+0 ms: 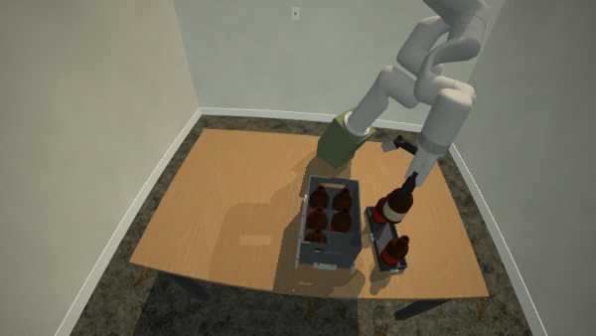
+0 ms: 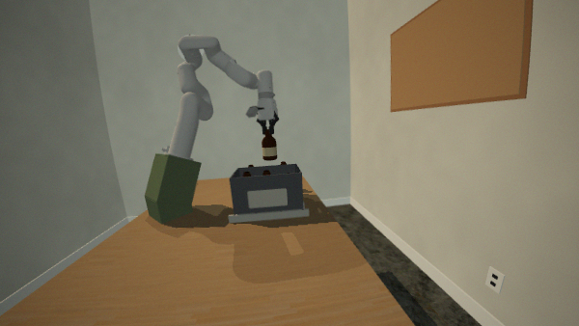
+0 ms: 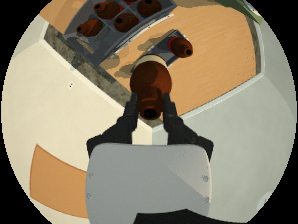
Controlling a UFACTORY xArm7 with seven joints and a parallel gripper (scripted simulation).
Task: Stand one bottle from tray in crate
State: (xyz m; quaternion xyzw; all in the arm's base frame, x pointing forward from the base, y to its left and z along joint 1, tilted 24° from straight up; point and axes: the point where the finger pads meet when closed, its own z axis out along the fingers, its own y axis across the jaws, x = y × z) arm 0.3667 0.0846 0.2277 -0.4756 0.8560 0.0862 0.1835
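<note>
Now: hand 70 mm above the bottle. The rest, counted from my hand: grey crate 250 mm below, 200 mm to the right, 10 mm ahead; narrow tray 320 mm below, 40 mm to the left, 20 mm behind.
</note>
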